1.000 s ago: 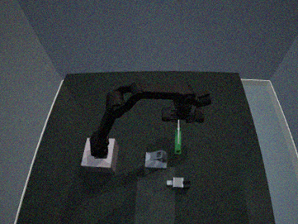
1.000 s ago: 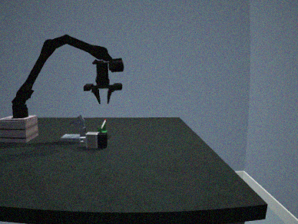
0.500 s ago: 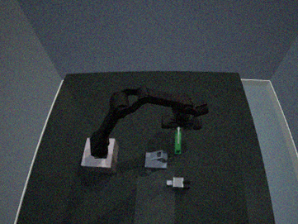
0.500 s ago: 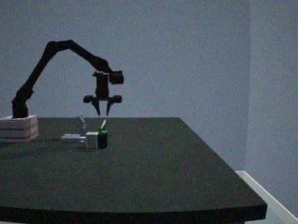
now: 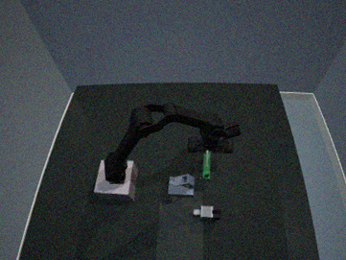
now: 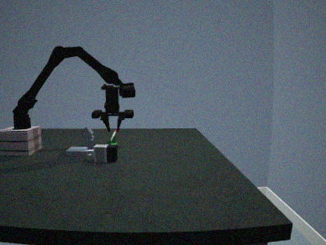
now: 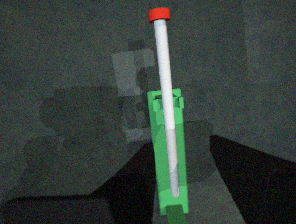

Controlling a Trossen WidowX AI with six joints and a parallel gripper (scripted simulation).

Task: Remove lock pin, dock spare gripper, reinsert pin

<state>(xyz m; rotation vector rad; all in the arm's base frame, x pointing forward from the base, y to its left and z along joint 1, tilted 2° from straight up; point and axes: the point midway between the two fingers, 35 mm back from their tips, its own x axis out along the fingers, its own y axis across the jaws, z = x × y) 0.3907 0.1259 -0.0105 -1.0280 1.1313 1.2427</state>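
Now: the green rest 40 mm to the right of my gripper tip, 40 mm below it and 10 mm behind it. Also, from my gripper tip: grey mount socket (140 mm to the right, 110 mm behind, 10 mm below); spare gripper (270 mm to the right, 30 mm below, 20 mm behind).
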